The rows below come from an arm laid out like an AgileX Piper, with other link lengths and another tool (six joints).
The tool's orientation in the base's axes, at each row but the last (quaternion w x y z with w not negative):
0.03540, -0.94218, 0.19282, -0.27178
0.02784, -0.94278, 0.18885, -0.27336
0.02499, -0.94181, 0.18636, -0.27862
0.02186, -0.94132, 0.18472, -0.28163
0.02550, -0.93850, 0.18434, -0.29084
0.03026, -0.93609, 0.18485, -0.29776
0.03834, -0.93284, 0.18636, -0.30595
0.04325, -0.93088, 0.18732, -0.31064
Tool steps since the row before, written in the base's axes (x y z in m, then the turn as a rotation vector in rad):
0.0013, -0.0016, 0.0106, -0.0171, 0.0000, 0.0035
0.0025, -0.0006, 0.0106, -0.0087, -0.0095, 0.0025
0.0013, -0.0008, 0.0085, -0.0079, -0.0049, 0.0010
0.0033, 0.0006, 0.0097, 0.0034, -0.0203, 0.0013
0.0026, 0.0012, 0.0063, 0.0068, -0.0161, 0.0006
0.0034, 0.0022, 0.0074, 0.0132, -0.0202, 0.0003
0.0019, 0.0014, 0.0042, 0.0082, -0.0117, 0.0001
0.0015, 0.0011, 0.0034, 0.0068, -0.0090, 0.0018
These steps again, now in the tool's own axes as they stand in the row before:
0.0069, -0.0008, -0.0083, -0.0116, 0.0053, -0.0120
0.0075, -0.0019, -0.0077, -0.0020, 0.0114, -0.0062
0.0057, -0.0010, -0.0064, -0.0038, 0.0071, -0.0048
0.0074, -0.0031, -0.0064, 0.0106, 0.0176, 0.0020
0.0049, -0.0030, -0.0039, 0.0113, 0.0126, 0.0042
0.0058, -0.0044, -0.0043, 0.0175, 0.0144, 0.0083
0.0032, -0.0027, -0.0023, 0.0105, 0.0082, 0.0052
0.0026, -0.0022, -0.0019, 0.0094, 0.0058, 0.0029

